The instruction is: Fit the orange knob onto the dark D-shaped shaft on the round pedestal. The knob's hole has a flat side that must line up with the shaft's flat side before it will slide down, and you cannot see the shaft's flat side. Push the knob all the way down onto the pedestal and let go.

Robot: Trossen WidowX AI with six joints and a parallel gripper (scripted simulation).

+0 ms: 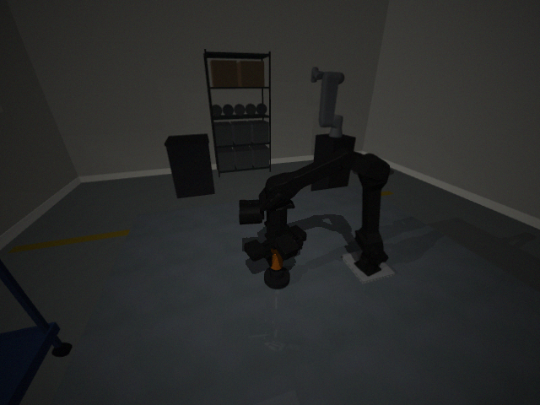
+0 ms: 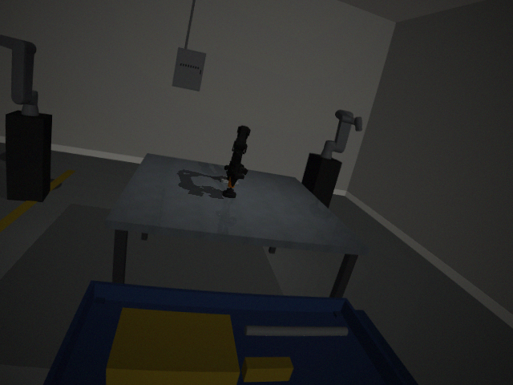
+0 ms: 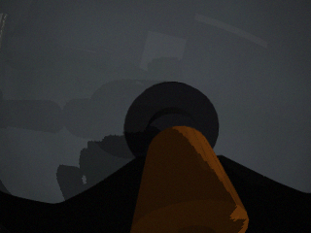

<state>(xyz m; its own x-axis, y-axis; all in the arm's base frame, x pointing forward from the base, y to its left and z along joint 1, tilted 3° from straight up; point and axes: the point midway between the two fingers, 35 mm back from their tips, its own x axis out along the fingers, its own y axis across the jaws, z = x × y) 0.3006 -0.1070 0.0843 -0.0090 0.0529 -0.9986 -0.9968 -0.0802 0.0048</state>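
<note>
Now: the orange knob 2 cm above my gripper tip. Also, from my gripper tip: dark round pedestal (4 cm below).
</note>
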